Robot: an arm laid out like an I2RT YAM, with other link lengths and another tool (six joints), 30 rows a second.
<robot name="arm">
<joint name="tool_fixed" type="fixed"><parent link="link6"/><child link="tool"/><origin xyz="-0.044 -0.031 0.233" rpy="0.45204 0 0.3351"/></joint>
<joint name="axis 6" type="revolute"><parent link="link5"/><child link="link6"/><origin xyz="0.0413 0 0.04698" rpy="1.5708 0 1.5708"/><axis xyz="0 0 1"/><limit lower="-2.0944" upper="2.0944"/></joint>
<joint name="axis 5" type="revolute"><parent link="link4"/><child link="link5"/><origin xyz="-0.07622 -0.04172 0.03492" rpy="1.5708 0 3.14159"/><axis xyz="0 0 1"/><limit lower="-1.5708" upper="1.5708"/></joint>
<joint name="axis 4" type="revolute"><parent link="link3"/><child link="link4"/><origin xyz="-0.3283 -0.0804 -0.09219" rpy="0 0 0"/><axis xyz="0 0 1"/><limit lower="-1.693" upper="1.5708"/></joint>
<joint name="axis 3" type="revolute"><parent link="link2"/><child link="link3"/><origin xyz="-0.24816 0 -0.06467" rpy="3.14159 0 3.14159"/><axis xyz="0 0 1"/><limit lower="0" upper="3.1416"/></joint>
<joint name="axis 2" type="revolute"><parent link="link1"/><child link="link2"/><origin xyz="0.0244 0.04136 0.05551" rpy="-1.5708 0 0"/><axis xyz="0 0 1"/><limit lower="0" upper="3.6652"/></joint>
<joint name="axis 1" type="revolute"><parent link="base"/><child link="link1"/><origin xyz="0 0 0.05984" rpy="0 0 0"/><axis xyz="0 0 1"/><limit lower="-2.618" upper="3.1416"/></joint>
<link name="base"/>
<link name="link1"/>
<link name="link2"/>
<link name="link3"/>
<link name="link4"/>
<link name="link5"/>
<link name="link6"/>
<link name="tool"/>
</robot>
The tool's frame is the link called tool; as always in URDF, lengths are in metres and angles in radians.
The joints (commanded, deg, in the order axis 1, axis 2, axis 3, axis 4, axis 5, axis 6), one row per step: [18.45, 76.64, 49.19, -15.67, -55.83, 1.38]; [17.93, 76.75, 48.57, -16.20, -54.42, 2.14]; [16.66, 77.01, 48.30, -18.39, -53.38, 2.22]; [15.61, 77.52, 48.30, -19.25, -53.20, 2.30]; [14.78, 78.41, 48.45, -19.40, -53.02, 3.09]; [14.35, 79.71, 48.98, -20.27, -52.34, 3.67]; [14.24, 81.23, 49.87, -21.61, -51.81, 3.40]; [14.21, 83.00, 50.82, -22.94, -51.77, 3.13]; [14.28, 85.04, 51.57, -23.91, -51.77, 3.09]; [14.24, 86.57, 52.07, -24.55, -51.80, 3.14]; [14.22, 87.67, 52.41, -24.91, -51.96, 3.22]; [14.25, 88.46, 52.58, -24.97, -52.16, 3.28]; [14.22, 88.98, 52.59, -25.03, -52.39, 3.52]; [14.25, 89.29, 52.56, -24.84, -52.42, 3.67]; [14.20, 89.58, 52.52, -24.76, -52.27, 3.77]
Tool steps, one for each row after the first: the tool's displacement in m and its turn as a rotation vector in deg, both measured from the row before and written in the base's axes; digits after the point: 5 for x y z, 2 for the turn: [0.00658, -0.00561, -0.01170, -1.22, 1.58, -1.84]; [0.00725, -0.01078, -0.01363, -1.51, 2.45, -2.03]; [0.00615, -0.00734, -0.00677, -0.50, 1.35, -1.21]; [0.00737, -0.00553, -0.00630, -0.23, 1.51, -1.31]; [0.00575, -0.00389, -0.00989, -0.82, 1.96, -1.14]; [0.00238, -0.00150, -0.00950, -0.94, 1.57, -0.31]; [0.00032, -0.00017, -0.00925, -0.60, 1.85, 0.08]; [-0.00056, 0.00045, -0.01186, -0.56, 2.16, 0.09]; [-0.00009, -0.00030, -0.00907, -0.38, 1.67, -0.05]; [-0.00037, 0.00010, -0.00594, -0.13, 1.19, 0.02]; [-0.00062, 0.00055, -0.00407, 0.01, 0.75, 0.10]; [-0.00074, 0.00003, -0.00315, 0.08, 0.80, -0.05]; [-0.00002, 0.00026, -0.00205, 0.00, 0.28, -0.04]; [0.00055, -0.00067, -0.00289, -0.18, 0.29, -0.17]
